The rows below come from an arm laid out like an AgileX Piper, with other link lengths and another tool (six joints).
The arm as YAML. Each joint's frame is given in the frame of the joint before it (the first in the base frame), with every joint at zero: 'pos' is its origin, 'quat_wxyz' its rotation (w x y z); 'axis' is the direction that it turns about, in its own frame. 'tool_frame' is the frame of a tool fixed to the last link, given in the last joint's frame.
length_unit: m
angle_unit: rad
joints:
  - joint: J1
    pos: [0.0, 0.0, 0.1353]
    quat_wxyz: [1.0, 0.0, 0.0, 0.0]
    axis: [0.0, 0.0, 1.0]
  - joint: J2
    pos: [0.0, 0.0, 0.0]
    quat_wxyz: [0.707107, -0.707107, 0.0, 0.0]
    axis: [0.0, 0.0, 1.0]
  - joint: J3
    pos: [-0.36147, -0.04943, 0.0]
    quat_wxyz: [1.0, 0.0, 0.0, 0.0]
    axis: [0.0, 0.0, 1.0]
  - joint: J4
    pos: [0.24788, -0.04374, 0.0]
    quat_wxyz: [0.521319, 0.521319, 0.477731, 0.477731]
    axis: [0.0, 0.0, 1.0]
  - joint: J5
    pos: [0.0, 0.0, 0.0]
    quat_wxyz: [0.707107, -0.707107, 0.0, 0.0]
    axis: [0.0, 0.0, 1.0]
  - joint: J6
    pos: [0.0, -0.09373, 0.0]
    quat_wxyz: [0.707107, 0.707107, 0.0, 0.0]
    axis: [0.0, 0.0, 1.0]
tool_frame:
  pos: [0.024, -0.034, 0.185]
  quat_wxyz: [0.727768, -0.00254, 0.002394, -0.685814]
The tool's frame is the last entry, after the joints.
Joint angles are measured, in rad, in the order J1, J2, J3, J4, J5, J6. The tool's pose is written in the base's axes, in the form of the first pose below.
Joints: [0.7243 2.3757 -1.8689 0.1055 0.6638 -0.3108]
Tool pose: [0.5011, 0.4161, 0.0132, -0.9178, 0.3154, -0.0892, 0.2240]
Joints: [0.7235 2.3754 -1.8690 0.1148 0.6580 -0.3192]
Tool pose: [0.5018, 0.4179, 0.0141, -0.9172, 0.3145, -0.0888, 0.2280]
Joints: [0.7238 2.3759 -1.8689 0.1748 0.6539 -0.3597]
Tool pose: [0.4964, 0.4270, 0.0141, -0.9160, 0.3130, -0.0744, 0.2398]
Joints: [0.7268 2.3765 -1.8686 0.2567 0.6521 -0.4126]
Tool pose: [0.4873, 0.4403, 0.0146, -0.9140, 0.3108, -0.0537, 0.2553]
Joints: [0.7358 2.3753 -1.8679 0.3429 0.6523 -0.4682]
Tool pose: [0.4753, 0.4569, 0.0170, -0.9119, 0.3055, -0.0317, 0.2722]
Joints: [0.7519 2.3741 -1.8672 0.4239 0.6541 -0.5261]
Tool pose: [0.4604, 0.4759, 0.0202, -0.9111, 0.2943, -0.0109, 0.2883]
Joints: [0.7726 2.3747 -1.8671 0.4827 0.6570 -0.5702]
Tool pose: [0.4448, 0.4935, 0.0222, -0.9118, 0.2812, 0.0056, 0.2993]
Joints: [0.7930 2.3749 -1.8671 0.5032 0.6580 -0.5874]
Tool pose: [0.4328, 0.5053, 0.0231, -0.9139, 0.2697, 0.0130, 0.3031]
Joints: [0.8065 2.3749 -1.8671 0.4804 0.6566 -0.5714]
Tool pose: [0.4282, 0.5080, 0.0220, -0.9169, 0.2645, 0.0096, 0.2987]
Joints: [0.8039 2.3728 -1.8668 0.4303 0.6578 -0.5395]
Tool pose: [0.4339, 0.4998, 0.0209, -0.9197, 0.2659, -0.0023, 0.2888]
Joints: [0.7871 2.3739 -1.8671 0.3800 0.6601 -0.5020]
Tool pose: [0.4462, 0.4850, 0.0181, -0.9199, 0.2766, -0.0149, 0.2775]
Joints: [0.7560 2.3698 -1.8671 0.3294 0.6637 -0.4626]
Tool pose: [0.4650, 0.4635, 0.0187, -0.9170, 0.2942, -0.0302, 0.2677]
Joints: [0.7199 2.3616 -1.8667 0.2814 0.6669 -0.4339]
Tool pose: [0.4858, 0.4395, 0.0225, -0.9134, 0.3097, -0.0478, 0.2596]
